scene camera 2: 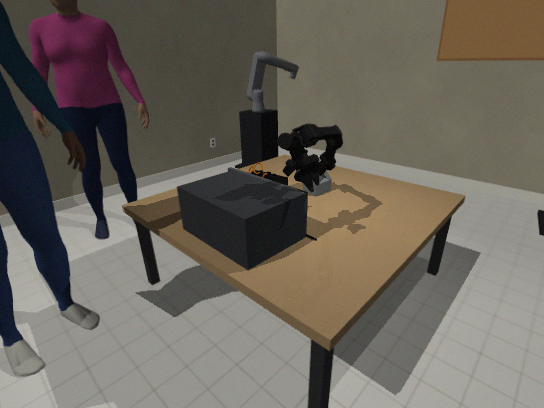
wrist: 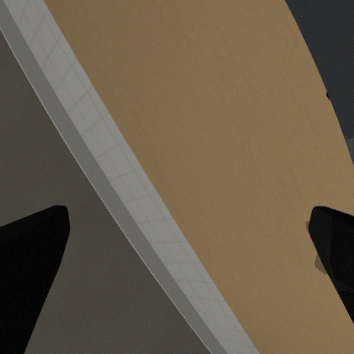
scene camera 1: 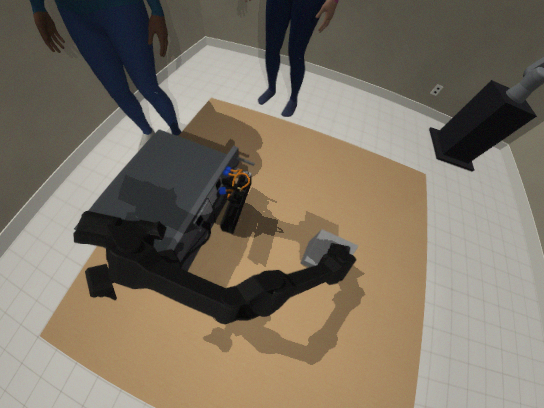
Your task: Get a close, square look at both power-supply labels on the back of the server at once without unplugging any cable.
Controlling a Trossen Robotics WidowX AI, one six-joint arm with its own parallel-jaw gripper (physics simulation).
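Frame: origin at the arm's base, x up, y ahead, z left, level; millimetres.
Seen in the pictures: gripper, fingertip midpoint: (scene camera 2: 315, 188) (wrist: 192, 219) (scene camera 1: 135, 291); arm's base at its link origin: (scene camera 2: 319, 169) (scene camera 1: 338, 253).
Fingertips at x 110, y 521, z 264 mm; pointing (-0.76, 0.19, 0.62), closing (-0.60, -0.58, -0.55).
Offsets run from my fingertips to a thing's top centre. "spot": to the spot under its first point. Level surfaces: height alone.
The dark grey server (scene camera 1: 165, 175) (scene camera 2: 245, 200) (wrist: 337, 35) lies on the table. Its back faces the arm's mount, with orange cables {spot: dz -417, dx -68, dy -145 mm} (scene camera 1: 242, 180) (scene camera 2: 256, 168), blue plugs and a black bar {dz -345, dx -33, dy -151 mm} (scene camera 1: 236, 212) (scene camera 2: 275, 178) beside it. Black cords (scene camera 1: 202, 239) run at the back's near end. Neither power-supply label can be made out in any view. My gripper (scene camera 1: 84, 254) (wrist: 192, 219) is open and empty, raised above the table and overlapping the server's near end in scene camera 1. In the wrist view it points past the table edge, with the server at the upper right.
My arm (scene camera 1: 195, 290) (scene camera 2: 320, 134) stands on a grey block (scene camera 1: 316, 246) (scene camera 2: 320, 188) on the wooden table {dx -232 mm} (scene camera 1: 380, 215) (scene camera 2: 400, 215) (wrist: 210, 125). Two people stand past the table. Another grey arm (scene camera 1: 525, 87) (scene camera 2: 257, 75) is mounted on a black pedestal (scene camera 1: 482, 125) (scene camera 2: 258, 135).
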